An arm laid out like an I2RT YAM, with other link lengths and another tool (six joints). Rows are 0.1 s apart.
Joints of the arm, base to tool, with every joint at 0 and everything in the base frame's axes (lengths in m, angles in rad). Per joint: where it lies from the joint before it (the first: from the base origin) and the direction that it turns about. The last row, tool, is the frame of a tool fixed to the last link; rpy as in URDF.
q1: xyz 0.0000 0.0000 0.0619 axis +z
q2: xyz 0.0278 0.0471 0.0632 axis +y
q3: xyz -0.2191 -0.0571 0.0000 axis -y
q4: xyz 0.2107 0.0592 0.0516 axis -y
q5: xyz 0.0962 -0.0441 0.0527 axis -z
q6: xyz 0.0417 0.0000 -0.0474 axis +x
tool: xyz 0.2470 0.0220 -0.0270 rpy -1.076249 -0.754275 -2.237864
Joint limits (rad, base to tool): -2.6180..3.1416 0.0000..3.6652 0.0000..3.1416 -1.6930..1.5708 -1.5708..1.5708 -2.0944..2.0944
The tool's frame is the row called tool.
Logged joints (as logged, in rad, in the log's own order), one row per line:
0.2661, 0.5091, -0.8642, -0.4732, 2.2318, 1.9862
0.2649, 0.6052, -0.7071, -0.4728, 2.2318, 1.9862
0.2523, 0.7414, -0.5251, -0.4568, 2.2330, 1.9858
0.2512, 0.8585, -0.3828, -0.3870, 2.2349, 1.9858
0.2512, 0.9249, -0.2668, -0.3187, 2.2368, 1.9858
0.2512, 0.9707, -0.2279, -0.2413, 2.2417, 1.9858
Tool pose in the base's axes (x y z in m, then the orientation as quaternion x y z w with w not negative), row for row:
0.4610, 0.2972, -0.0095, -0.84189, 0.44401, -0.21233, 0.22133
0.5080, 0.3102, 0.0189, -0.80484, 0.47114, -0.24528, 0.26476
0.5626, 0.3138, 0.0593, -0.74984, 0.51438, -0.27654, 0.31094
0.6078, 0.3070, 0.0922, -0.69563, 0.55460, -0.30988, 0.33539
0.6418, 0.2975, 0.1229, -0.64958, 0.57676, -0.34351, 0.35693
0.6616, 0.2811, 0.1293, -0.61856, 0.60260, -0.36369, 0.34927
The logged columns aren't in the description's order. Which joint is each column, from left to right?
Columns, left to right: q1, q6, q4, q5, q2, q3.
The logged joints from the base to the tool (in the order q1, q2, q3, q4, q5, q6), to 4 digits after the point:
0.2661, 2.2318, 1.9862, -0.8642, -0.4732, 0.5091
0.2649, 2.2318, 1.9862, -0.7071, -0.4728, 0.6052
0.2523, 2.2330, 1.9858, -0.5251, -0.4568, 0.7414
0.2512, 2.2349, 1.9858, -0.3828, -0.3870, 0.8585
0.2512, 2.2368, 1.9858, -0.2668, -0.3187, 0.9249
0.2512, 2.2417, 1.9858, -0.2279, -0.2413, 0.9707

